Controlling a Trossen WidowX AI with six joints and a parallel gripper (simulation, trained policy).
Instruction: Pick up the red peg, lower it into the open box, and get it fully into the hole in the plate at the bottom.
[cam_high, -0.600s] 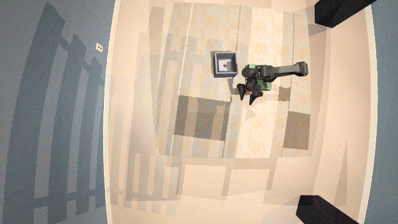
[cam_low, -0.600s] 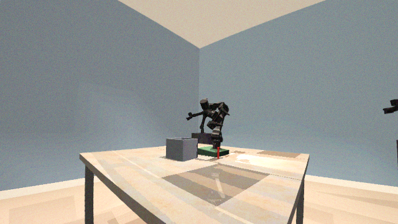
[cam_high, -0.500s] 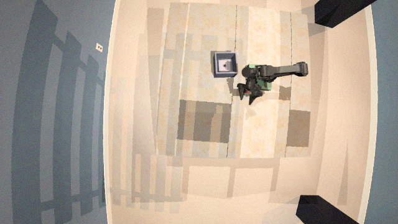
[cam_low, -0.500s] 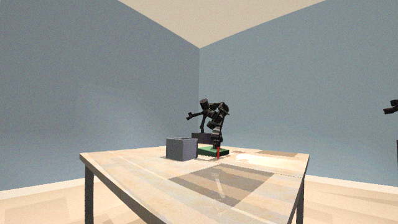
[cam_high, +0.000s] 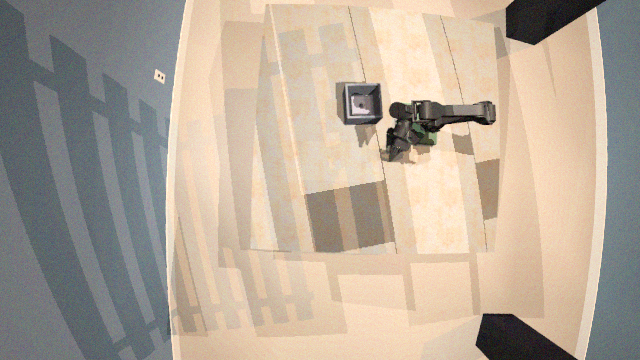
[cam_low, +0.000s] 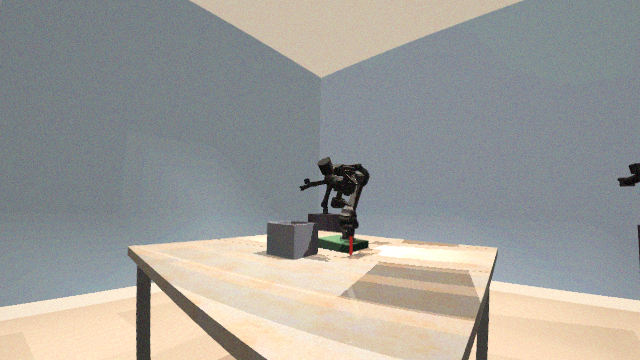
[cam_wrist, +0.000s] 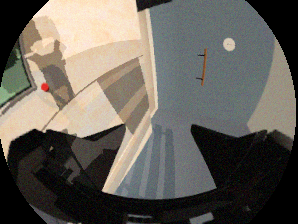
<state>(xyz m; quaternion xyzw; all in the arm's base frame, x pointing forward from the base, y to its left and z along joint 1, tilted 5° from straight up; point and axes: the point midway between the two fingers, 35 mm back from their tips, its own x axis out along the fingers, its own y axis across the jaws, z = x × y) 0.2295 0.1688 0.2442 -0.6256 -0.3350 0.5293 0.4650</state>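
My gripper tip is now 8 cm past the red peg, 8 cm to the left of it and 22 cm above it. The rest, counted from my gripper tip: holed plate (10 cm ahead, 25 cm to the right, 21 cm below).
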